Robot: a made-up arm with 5 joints.
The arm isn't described. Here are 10 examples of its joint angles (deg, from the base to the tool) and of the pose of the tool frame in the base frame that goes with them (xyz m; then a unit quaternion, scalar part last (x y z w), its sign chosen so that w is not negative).
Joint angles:
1: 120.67 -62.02 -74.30 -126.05 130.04
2: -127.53 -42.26 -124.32 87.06 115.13
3: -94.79 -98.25 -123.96 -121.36 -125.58
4: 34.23 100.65 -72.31 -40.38 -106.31
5: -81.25 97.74 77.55 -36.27 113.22
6: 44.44 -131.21 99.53 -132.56 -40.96
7: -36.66 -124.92 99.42 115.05 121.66
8: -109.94 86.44 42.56 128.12 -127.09
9: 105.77 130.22 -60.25 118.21 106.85
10: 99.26 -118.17 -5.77 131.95 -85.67
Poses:
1: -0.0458 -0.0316 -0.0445 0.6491 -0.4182 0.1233 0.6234
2: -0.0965 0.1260 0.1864 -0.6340 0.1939 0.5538 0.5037
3: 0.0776 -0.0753 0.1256 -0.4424 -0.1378 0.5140 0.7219
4: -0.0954 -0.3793 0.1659 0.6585 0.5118 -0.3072 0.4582
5: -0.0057 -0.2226 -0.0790 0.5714 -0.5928 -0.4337 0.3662
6: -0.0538 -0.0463 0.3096 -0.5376 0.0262 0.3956 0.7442
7: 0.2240 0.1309 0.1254 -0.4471 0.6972 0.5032 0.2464
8: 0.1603 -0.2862 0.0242 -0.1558 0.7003 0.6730 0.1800
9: -0.1746 -0.3885 -0.0452 0.8125 0.0841 0.0069 0.5768
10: -0.0147 -0.0281 0.0062 0.2785 -0.1902 0.8107 0.4785
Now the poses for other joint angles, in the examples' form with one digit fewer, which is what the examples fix.
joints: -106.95 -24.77 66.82 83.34 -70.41
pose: -0.177 -0.179 0.038 0.515 0.647 0.236 0.511
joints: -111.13 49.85 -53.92 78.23 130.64
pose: -0.134 -0.396 0.155 -0.063 -0.456 0.553 0.694
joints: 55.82 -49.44 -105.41 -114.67 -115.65
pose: 0.002 -0.076 -0.008 0.710 0.597 0.288 0.240
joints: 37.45 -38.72 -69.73 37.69 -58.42
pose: -0.019 0.061 -0.034 0.348 -0.211 -0.494 0.769
